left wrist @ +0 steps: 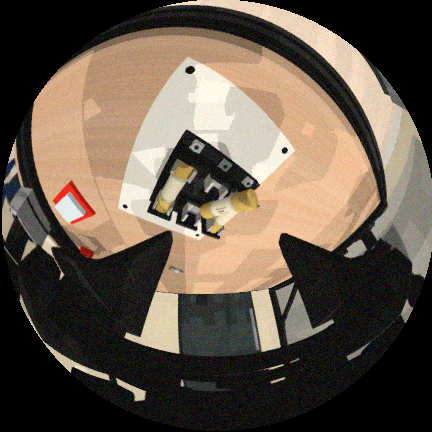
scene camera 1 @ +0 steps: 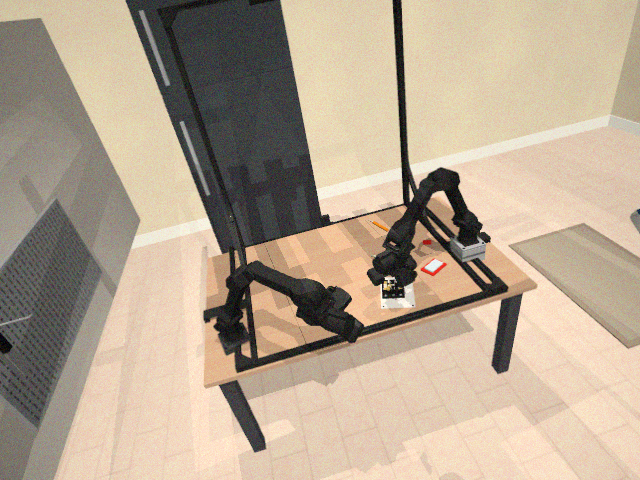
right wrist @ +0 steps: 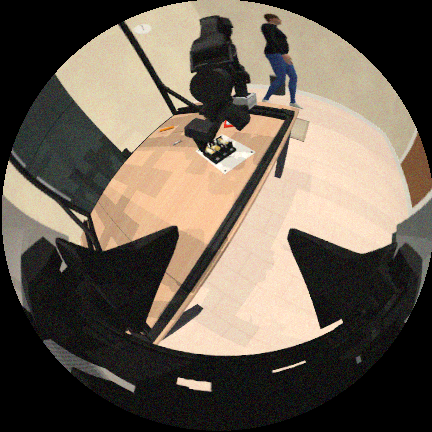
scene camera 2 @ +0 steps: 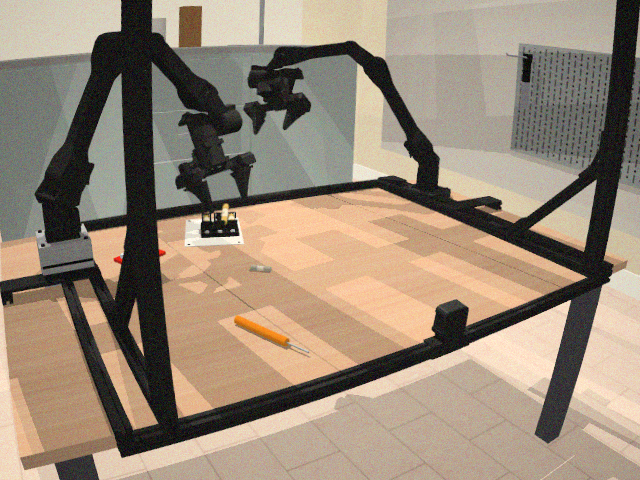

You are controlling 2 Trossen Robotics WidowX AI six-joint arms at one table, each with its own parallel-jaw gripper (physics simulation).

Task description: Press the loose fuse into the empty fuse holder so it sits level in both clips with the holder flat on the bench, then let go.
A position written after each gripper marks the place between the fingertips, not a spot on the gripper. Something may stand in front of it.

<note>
The left gripper point(scene camera 2: 229, 206) is open and holds nothing. Also in view: a red-framed card point(left wrist: 69, 202). The right gripper point(scene camera 2: 269, 131) is open and holds nothing.
The left gripper is seen too in the left wrist view point(left wrist: 227, 237), in scene camera 1 point(scene camera 1: 386, 280) and in the right wrist view point(right wrist: 208, 142). The right gripper shows as well in the right wrist view point(right wrist: 234, 232).
</note>
